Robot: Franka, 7 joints.
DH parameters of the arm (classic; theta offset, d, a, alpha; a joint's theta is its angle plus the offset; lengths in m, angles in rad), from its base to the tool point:
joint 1: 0 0.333 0 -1.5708
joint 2: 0 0 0 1.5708
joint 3: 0 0.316 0.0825 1.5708
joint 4: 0 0 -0.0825 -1.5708
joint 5: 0 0.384 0 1.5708
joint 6: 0 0 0.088 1.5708
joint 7: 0 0.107 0 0
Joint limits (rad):
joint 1: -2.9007..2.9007
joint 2: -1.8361..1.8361
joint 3: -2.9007..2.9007
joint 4: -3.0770..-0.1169
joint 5: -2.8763..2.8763
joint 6: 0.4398..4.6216
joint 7: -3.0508..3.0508
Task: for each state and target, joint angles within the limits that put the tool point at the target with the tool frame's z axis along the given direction. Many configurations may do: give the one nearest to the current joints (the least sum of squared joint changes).
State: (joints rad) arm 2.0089 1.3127 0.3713 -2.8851 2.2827 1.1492 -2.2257
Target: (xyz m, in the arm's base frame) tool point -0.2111 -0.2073 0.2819 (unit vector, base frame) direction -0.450 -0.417 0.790
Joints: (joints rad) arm 2.0176 0.9804 1.1627 -3.0207 1.8544 1.3097 -2.2257
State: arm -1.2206 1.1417 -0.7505 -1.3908 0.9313 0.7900 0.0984
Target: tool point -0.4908 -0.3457 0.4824 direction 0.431 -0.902 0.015
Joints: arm -1.6594 0.4086 -1.2258 -1.8943 1.8584 1.2492 0.0984
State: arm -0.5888 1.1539 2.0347 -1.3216 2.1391 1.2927 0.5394
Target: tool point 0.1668 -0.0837 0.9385 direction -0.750 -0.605 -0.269
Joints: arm -0.9905 1.0754 2.6385 -1.4914 1.5876 0.7812 0.5394
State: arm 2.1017 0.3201 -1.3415 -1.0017 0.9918 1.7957 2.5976
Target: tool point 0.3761 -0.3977 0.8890 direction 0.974 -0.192 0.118
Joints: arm 1.3292 0.0431 -2.1677 -1.2865 1.3896 2.4960 2.5976
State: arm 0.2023 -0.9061 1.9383 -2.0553 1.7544 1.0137 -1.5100
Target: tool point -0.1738 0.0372 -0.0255 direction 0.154 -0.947 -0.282
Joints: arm 0.5769 -1.2191 2.4890 -2.5755 1.5285 1.2227 -1.5100
